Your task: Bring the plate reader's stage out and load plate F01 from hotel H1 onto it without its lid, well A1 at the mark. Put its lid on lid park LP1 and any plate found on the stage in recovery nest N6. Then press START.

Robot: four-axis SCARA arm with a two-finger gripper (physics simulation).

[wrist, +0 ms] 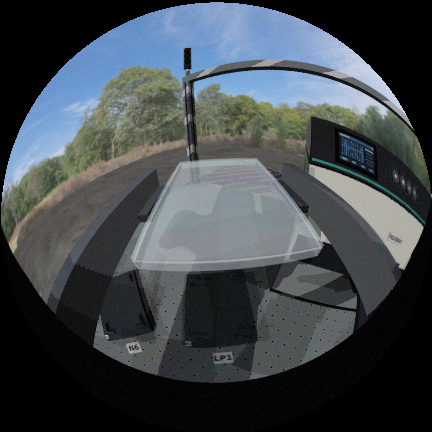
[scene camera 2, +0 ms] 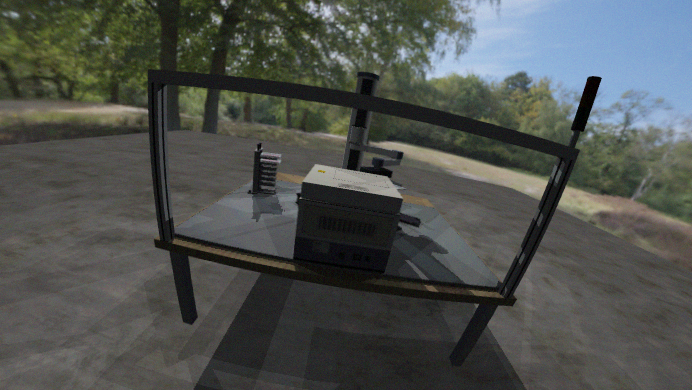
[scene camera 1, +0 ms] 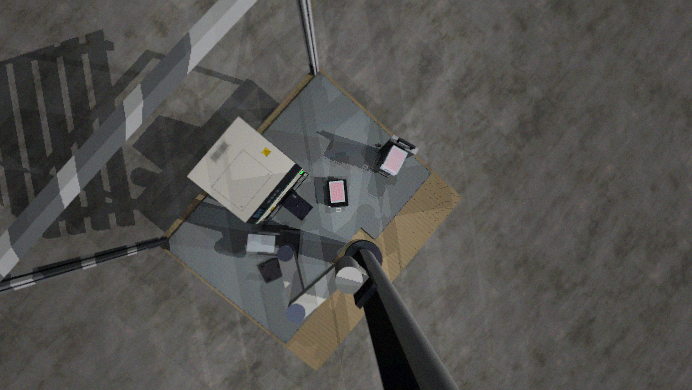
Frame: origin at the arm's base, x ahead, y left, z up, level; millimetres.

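Seen in the pictures: gripper, fingertip midpoint: (wrist: 220, 173) (scene camera 1: 257, 243).
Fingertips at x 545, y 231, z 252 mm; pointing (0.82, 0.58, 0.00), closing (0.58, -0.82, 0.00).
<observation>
Pixels of each thing's middle, then the offset from my fingertips to it. "spot": a spot on its surface instead.
- clear lid, body centre: (wrist: 222, 187) (scene camera 1: 261, 243) dx -11, dy -8, dz -6 mm
- dark lid park LP1, body centre: (wrist: 217, 306) (scene camera 1: 274, 235) dx -14, dy +6, dz -229 mm
- Nest N6, body centre: (wrist: 118, 303) (scene camera 2: 406, 218) (scene camera 1: 274, 269) dx -152, dy +168, dz -230 mm
- pink-welled plate, body centre: (scene camera 1: 337, 191) dx -128, dy -452, dz -168 mm
- Hotel H1, body centre: (scene camera 1: 393, 156) (scene camera 2: 263, 167) dx -236, dy -805, dz -85 mm
- reader, body centre: (wrist: 359, 207) (scene camera 2: 346, 211) (scene camera 1: 256, 173) dx +262, dy -239, dz -87 mm
- screen, surface spot: (wrist: 356, 154) spot: dx +82, dy -126, dz +35 mm
- signal tower, surface spot: (scene camera 2: 586, 104) spot: dx +493, dy +461, dz +512 mm
My gripper (wrist: 220, 173) is shut on a clear lid (scene camera 1: 261, 243) (wrist: 225, 225), held level above the dark lid park LP1 (wrist: 220, 310). In scene camera 1 the lid covers LP1. Nest N6 (scene camera 1: 270, 270) (wrist: 125, 307) is beside it and looks empty. A pink-welled plate (scene camera 1: 337, 192) without a lid sits on a dark nest. The reader's dark stage (scene camera 1: 298, 205) (scene camera 2: 411, 220) is out, with no plate visible on it. Hotel H1 (scene camera 2: 257, 172) holds several plates, with a pink one (scene camera 1: 394, 160) on top. The reader (scene camera 1: 235, 175) (scene camera 2: 350, 225) has a screen (wrist: 356, 154) and round buttons (wrist: 403, 182) on its front.
The arm's column (scene camera 2: 361, 130) stands at the wooden table edge (scene camera 1: 420, 210). A striped frame (scene camera 2: 280, 91) (wrist: 270, 63) spans the table beyond the reader. A signal tower (scene camera 2: 586, 104) (wrist: 187, 59) rises at one corner of the frame.
</observation>
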